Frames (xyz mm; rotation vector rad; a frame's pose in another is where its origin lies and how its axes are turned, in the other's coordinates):
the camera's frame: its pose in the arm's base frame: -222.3 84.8 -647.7 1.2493 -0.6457 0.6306
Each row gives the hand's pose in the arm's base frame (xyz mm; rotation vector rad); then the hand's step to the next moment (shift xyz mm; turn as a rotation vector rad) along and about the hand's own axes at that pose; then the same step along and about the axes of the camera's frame.
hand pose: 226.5 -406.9 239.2 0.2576 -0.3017 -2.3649
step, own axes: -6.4 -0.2 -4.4 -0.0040 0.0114 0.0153
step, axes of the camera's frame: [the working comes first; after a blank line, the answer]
step, axes of the arm's base frame: 5.6 3.9 -3.6 0.0061 -0.0031 0.0183

1.4 -5.7 -5.1 0.0173 0.0066 0.0060
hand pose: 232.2 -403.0 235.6 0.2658 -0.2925 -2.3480
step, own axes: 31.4 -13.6 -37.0 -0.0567 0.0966 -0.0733
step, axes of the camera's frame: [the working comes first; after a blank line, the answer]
step, axes of the arm's base frame: -20.8 -17.5 -42.4 0.1234 -0.0373 -0.0362

-46.7 -15.4 10.9 0.0525 -0.1219 0.0175
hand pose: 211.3 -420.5 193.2 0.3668 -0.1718 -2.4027
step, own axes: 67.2 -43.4 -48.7 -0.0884 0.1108 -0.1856
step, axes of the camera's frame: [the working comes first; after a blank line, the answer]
step, axes of the arm's base frame: -60.5 -12.7 -70.4 0.1895 -0.0299 -0.1331

-93.5 -3.2 4.8 0.0255 -0.2317 -0.0147
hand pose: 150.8 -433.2 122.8 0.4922 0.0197 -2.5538
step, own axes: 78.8 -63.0 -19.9 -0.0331 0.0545 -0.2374
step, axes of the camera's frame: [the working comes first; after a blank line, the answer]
step, axes of the arm's base frame: -87.5 16.6 -51.3 0.1349 -0.0037 -0.2055

-95.1 34.9 -17.6 -0.0625 -0.2326 -0.0489
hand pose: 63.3 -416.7 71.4 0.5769 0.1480 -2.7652
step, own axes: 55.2 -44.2 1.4 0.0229 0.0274 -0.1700
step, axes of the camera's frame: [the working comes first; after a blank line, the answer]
step, axes of the arm's base frame: -62.8 26.1 -19.5 0.0523 -0.0047 -0.1656

-54.2 39.1 -23.2 -0.0881 -0.1462 -0.0323
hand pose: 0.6 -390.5 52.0 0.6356 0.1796 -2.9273
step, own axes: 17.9 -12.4 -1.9 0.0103 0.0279 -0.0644
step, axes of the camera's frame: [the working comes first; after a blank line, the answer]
step, axes of the arm's base frame: -17.4 10.5 -8.2 0.0212 -0.0192 -0.0649

-16.8 9.7 -10.1 -0.0355 -0.0613 0.0042
